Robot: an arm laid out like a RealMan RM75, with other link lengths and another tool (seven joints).
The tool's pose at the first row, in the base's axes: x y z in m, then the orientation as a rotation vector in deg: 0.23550 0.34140 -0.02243 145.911 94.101 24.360
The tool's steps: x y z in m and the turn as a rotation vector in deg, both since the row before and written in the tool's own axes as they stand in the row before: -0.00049 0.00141 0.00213 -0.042 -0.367 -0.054; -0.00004 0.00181 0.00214 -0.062 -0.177 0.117; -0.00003 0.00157 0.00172 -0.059 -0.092 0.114; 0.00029 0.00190 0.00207 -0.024 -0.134 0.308; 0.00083 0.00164 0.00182 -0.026 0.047 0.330; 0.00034 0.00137 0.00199 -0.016 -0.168 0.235; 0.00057 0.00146 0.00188 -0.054 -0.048 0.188; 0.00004 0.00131 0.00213 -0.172 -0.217 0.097; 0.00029 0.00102 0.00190 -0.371 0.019 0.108
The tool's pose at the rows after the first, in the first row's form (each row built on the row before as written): 0.23714 0.34054 -0.02426 145.755 94.017 23.893; 0.23930 0.33990 -0.02593 145.782 93.778 23.710; 0.24114 0.33933 -0.02724 145.826 93.573 23.638; 0.24349 0.33893 -0.02876 146.064 93.142 23.502; 0.24575 0.33910 -0.03000 146.357 92.742 23.612; 0.24763 0.33895 -0.03155 146.525 92.392 23.418; 0.24965 0.33894 -0.03294 146.647 92.115 23.407; 0.25139 0.33853 -0.03469 146.565 91.820 23.244; 0.25292 0.33845 -0.03624 146.397 91.468 23.537
